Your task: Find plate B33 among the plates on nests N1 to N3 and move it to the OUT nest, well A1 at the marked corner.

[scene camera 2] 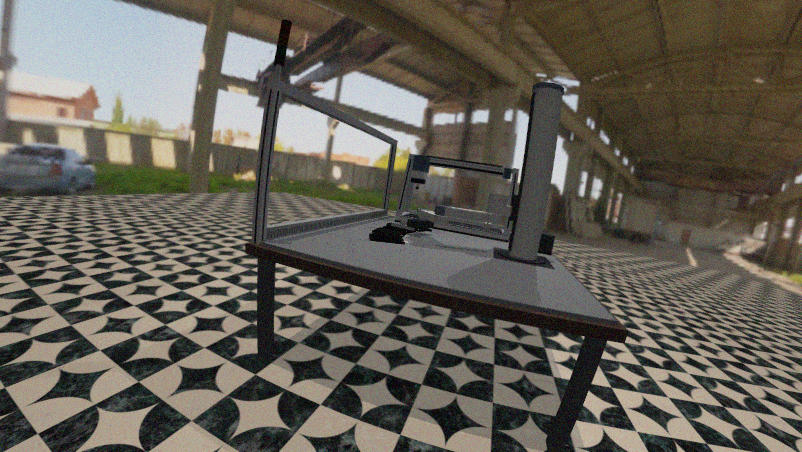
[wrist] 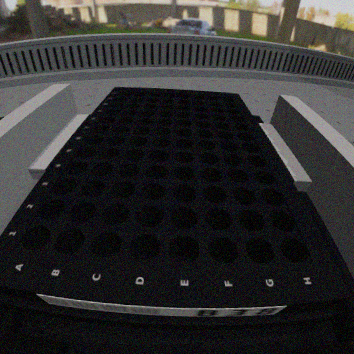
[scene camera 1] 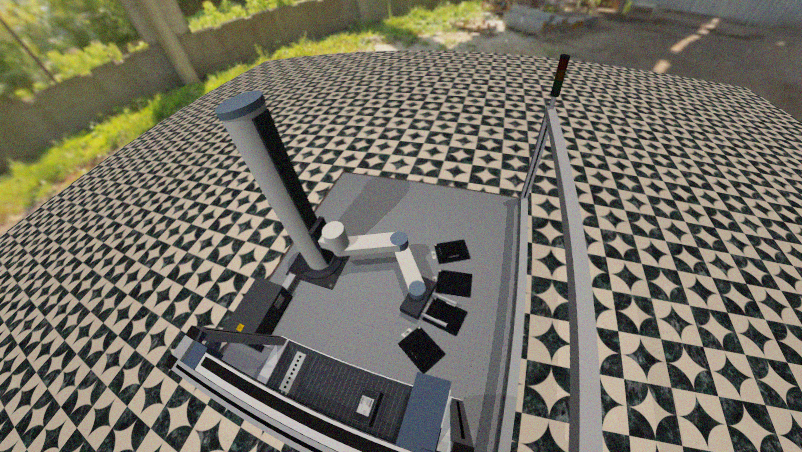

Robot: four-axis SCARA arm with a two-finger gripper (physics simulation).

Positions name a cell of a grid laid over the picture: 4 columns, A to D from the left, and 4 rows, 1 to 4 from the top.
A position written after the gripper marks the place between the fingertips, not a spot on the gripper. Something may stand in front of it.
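Observation:
OUT tray (wrist: A4) visible. The gripper (wrist: B2) visible too.

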